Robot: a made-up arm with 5 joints. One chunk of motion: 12 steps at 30 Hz.
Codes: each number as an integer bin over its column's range. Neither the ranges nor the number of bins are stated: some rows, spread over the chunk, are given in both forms.
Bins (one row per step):
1: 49 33 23 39 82
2: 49 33 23 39 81
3: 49 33 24 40 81
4: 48 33 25 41 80
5: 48 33 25 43 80
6: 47 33 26 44 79
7: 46 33 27 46 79
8: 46 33 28 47 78
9: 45 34 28 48 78
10: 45 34 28 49 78
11: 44 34 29 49 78
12: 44 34 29 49 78
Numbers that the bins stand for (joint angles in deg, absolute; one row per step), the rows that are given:
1: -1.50 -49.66 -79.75 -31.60 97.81
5: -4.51 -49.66 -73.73 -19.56 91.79
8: -10.53 -49.66 -64.70 -7.52 85.77
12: -16.55 -46.65 -61.69 -1.50 85.77
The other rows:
2: -1.50 -49.66 -79.75 -31.60 94.80
3: -1.50 -49.66 -76.74 -28.59 94.80
4: -4.51 -49.66 -73.73 -25.58 91.79
6: -7.52 -49.66 -70.72 -16.55 88.78
7: -10.53 -49.66 -67.71 -10.53 88.78
9: -13.54 -46.65 -64.70 -4.51 85.77
10: -13.54 -46.65 -64.70 -1.50 85.77
11: -16.55 -46.65 -61.69 -1.50 85.77

